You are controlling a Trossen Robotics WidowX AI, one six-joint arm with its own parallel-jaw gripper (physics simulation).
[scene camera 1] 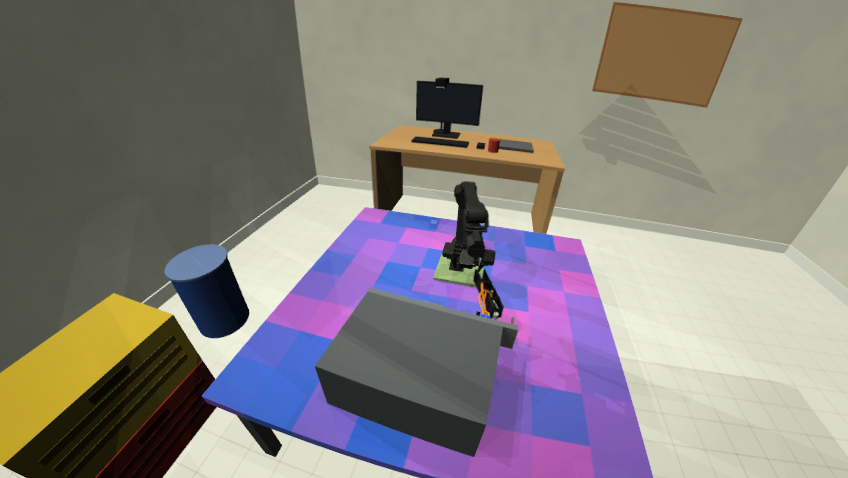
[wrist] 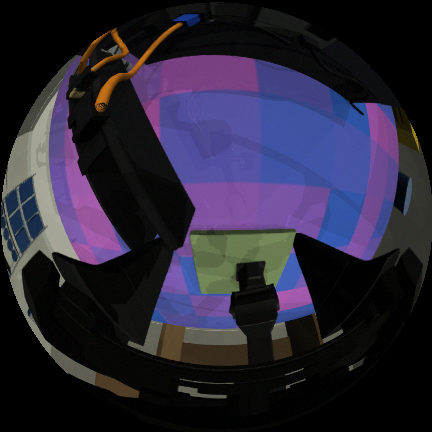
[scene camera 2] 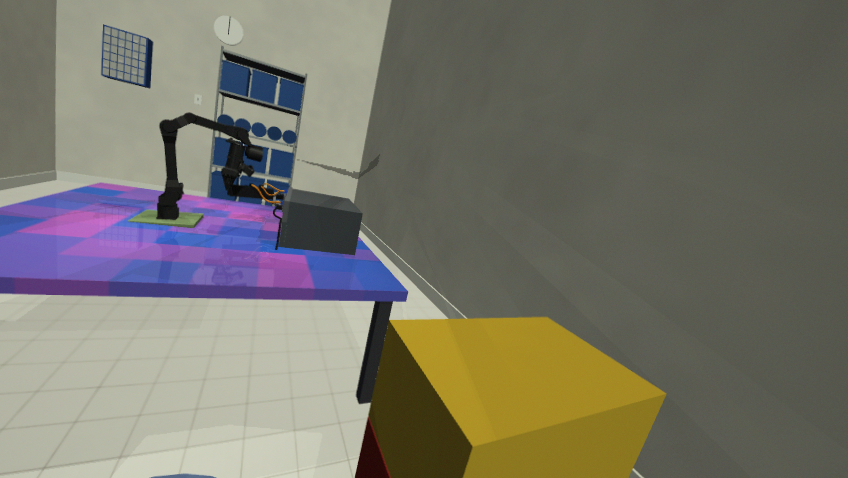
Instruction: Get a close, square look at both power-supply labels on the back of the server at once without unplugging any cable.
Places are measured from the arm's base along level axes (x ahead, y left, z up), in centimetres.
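Pixels of known places: gripper, between the fingertips: [scene camera 1: 466, 270] [wrist: 236, 240] [scene camera 2: 228, 189]; arm's base, origin of its link: [scene camera 1: 456, 266] [wrist: 249, 270] [scene camera 2: 167, 217].
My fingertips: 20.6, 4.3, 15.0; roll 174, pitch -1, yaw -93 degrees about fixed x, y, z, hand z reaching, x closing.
Ahead of a thing's pixels: the offset from my fingertips to its top centre, as dx, dy, dz. "spot": to the spot under its first point. Level surfaces: height alone.
The grey server [scene camera 1: 415, 356] [scene camera 2: 320, 225] lies on the table; its dark rear {spot: +24.8, -0.9, -11.6} [wrist: 220, 42] runs along the top of the wrist view. A black hinged arm [scene camera 1: 493, 301] [scene camera 2: 243, 191] [wrist: 145, 165] carrying orange cables {spot: +13.8, +7.0, -0.8} [scene camera 1: 483, 299] [scene camera 2: 265, 192] [wrist: 106, 92] stands out behind the server. One cable runs to a blue connector [wrist: 186, 19]. My gripper [scene camera 1: 467, 260] [scene camera 2: 236, 178] [wrist: 235, 240] is open behind the server, facing down. The black arm's free end overlaps my left finger in the wrist view; contact cannot be told. No power-supply label can be made out.
The robot's green base plate [scene camera 1: 442, 274] [scene camera 2: 142, 218] [wrist: 215, 250] is on the patterned table {dz -16.1} [scene camera 1: 552, 368]. A thin black cable {spot: +20.0, -31.9, -15.3} [wrist: 357, 106] hangs at the upper right of the wrist view. A yellow box [scene camera 1: 89, 350] [scene camera 2: 522, 380] and a blue bin [scene camera 1: 210, 296] stand beside the table.
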